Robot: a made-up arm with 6 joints.
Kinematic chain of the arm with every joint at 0, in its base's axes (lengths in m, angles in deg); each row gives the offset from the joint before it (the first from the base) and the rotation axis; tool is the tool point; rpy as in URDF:
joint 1: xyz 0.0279 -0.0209 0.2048 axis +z
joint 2: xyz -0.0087 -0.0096 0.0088 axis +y
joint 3: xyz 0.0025 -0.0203 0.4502 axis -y
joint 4: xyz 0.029 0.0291 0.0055 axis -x
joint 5: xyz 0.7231 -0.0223 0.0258 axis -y
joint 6: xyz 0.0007 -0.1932 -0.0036 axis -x
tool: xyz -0.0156 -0.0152 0.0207 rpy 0 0 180
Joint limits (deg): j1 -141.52..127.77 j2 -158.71..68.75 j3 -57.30..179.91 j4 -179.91..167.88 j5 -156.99..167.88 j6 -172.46..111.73
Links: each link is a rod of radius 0.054 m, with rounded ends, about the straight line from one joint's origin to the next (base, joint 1, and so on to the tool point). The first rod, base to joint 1, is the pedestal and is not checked.
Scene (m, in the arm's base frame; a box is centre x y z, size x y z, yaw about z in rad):
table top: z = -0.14
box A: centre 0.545 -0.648 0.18 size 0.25 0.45 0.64 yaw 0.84
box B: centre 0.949 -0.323 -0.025 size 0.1 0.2 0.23 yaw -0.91
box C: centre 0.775 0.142 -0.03 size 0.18 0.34 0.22 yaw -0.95
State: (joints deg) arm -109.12 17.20 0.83 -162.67 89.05 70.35
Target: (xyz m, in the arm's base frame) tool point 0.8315 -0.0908 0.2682
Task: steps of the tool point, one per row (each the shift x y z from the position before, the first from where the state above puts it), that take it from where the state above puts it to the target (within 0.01 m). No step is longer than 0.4 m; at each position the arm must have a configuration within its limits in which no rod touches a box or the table.
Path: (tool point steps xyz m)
1: 0.2052 0.0391 0.2663
2: 0.1693 0.1744 0.2507
3: 0.0659 0.2778 0.2058
4: -0.0801 0.3159 0.1358
5: -0.2281 0.2731 0.0469
6: 0.2991 -0.2407 -0.0877
7: 0.2687 -0.1310 -0.2377
8: 0.1685 -0.0172 -0.3317
9: 0.0239 0.0683 -0.3539

